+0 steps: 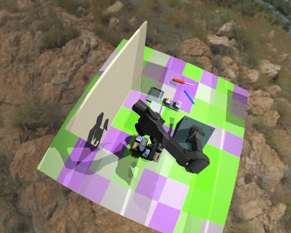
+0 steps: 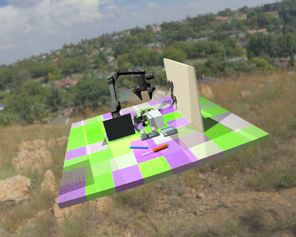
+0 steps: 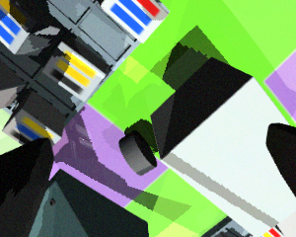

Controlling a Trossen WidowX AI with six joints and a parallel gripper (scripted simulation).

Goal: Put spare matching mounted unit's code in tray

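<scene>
My gripper tip is 140 mm above the dark spare block, 120 mm past it and 40 mm to the right of it. Round my gripper tip: mounted unit (130 mm below, 120 mm to the right, 10 mm ahead); beige panel (260 mm ahead, 130 mm to the right, 40 mm above); grey tray (310 mm to the right, 180 mm below, 70 mm ahead).
</scene>
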